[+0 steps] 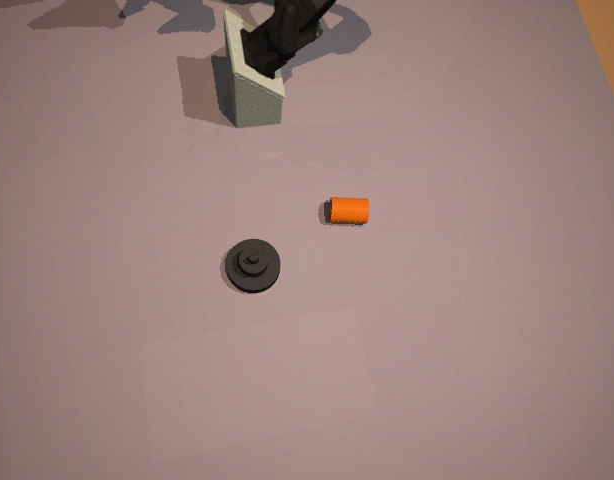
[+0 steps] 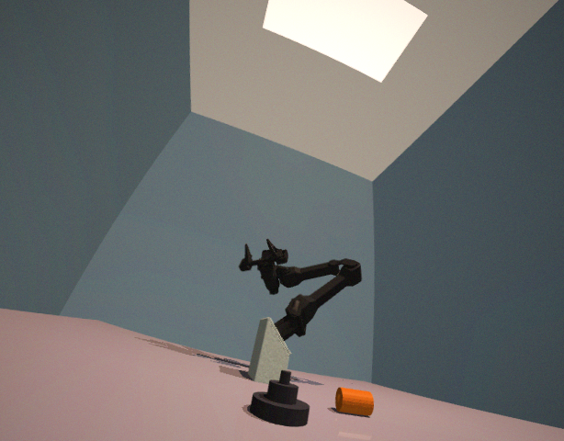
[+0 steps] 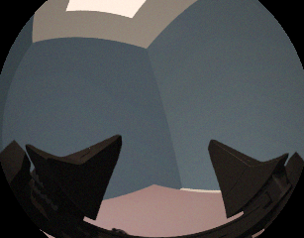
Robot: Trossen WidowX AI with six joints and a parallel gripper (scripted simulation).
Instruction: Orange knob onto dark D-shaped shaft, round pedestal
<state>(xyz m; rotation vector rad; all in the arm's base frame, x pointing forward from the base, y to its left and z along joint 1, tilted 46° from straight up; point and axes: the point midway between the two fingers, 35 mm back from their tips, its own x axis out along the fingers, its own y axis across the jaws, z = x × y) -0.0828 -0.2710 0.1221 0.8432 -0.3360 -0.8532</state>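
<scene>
Right now my gripper tip is 400 mm above the orange knob, 300 mm short of it and 240 mm to the right of it. Also, from my gripper tip: round pedestal (380 mm below, 380 mm ahead, 80 mm to the left).
</scene>
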